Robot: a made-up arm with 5 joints.
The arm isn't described. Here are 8 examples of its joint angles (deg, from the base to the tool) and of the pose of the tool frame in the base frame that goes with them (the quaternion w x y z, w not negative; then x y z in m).
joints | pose
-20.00 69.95 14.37 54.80 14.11 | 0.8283 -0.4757 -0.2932 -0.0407 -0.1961 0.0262 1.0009
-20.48 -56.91 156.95 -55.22 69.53 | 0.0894 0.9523 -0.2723 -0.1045 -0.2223 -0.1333 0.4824
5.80 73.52 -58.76 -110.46 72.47 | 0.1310 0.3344 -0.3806 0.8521 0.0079 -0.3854 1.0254
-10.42 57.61 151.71 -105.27 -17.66 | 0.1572 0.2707 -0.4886 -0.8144 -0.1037 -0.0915 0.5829
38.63 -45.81 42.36 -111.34 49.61 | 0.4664 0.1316 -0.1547 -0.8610 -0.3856 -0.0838 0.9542
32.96 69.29 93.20 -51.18 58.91 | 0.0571 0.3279 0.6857 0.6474 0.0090 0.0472 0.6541
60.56 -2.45 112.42 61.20 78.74 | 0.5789 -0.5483 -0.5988 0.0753 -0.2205 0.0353 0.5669
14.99 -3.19 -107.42 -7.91 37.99 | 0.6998 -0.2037 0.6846 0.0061 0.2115 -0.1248 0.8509
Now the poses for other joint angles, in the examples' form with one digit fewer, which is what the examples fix.
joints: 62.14 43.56 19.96 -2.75 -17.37
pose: 0.313 -0.634 0.299 -0.641 0.051 -0.002 0.959
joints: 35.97 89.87 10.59 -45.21 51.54
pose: 0.071 0.226 -0.008 0.971 0.022 -0.123 1.050
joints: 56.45 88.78 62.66 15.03 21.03
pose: 0.069 -0.740 0.078 -0.664 0.143 -0.087 0.767
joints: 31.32 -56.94 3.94 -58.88 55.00
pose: 0.892 -0.088 -0.162 -0.413 -0.305 -0.098 1.069
